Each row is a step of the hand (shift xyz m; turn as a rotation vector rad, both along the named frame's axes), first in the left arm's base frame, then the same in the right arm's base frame.
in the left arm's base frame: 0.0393 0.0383 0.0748 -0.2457 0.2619 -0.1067
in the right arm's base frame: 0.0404 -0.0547 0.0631 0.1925 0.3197 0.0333
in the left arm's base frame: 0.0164 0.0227 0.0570 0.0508 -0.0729 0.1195
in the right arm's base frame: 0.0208 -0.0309 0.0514 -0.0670 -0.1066 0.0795
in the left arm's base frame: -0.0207 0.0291 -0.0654 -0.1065 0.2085 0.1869
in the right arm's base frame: 0.0283 0.0495 -0.0479 0.1520 0.0730 0.2476
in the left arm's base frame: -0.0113 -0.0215 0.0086 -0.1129 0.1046 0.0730
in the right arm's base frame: -0.0245 0.0022 0.0077 0.0618 0.0979 0.1250
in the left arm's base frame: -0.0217 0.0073 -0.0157 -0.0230 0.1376 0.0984
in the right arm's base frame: 0.0025 0.0270 -0.0058 0.1158 0.0149 0.1246
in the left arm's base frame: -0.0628 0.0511 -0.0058 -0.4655 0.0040 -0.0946
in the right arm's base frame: 0.0320 0.0702 0.0253 -0.1162 0.4554 0.0693
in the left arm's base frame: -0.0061 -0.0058 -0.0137 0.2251 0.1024 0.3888
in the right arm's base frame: -0.0059 0.0093 -0.0117 0.1233 -0.3246 0.3029
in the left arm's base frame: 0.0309 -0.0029 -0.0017 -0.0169 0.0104 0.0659
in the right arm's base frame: 0.0060 -0.0278 -0.0125 -0.0010 -0.0070 0.0685
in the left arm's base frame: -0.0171 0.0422 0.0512 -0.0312 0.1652 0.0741
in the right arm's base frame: 0.0307 0.0058 0.0610 0.1422 0.0375 0.1101
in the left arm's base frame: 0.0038 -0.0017 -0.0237 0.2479 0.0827 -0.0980
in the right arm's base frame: 0.0017 0.0050 -0.0235 0.1571 -0.1682 -0.1578
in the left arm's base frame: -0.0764 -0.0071 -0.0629 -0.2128 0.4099 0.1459
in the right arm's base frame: -0.0220 0.0906 -0.0338 0.3190 0.2291 0.2834
